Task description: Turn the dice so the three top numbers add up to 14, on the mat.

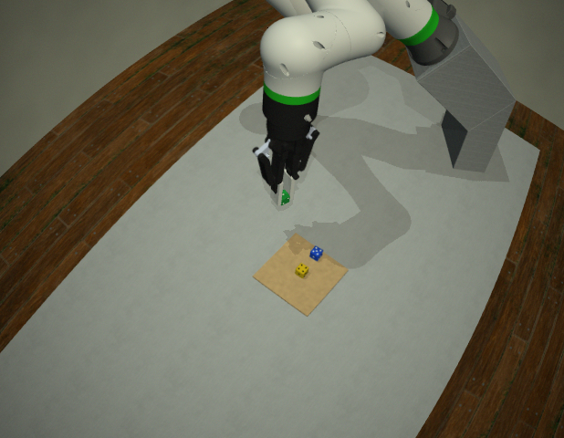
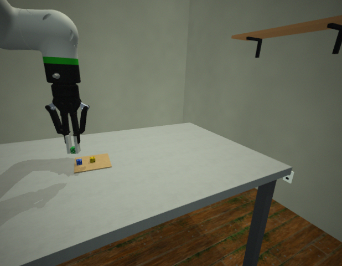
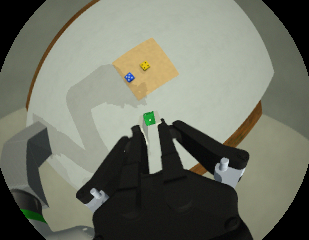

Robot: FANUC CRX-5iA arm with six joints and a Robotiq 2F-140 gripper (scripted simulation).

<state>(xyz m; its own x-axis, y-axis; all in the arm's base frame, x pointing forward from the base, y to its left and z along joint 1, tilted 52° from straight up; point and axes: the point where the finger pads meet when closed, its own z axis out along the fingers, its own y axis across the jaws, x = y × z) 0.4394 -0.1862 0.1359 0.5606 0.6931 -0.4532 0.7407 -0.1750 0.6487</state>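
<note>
My hand is 9 cm short of the yellow die, 8 cm to the right of it and 12 cm above it. The rest, counted from my hand: green die: 3 cm below; then tan mat: 9 cm ahead, 8 cm to the left, 13 cm below; then blue die: 4 cm ahead, 10 cm to the left, 12 cm below.
</note>
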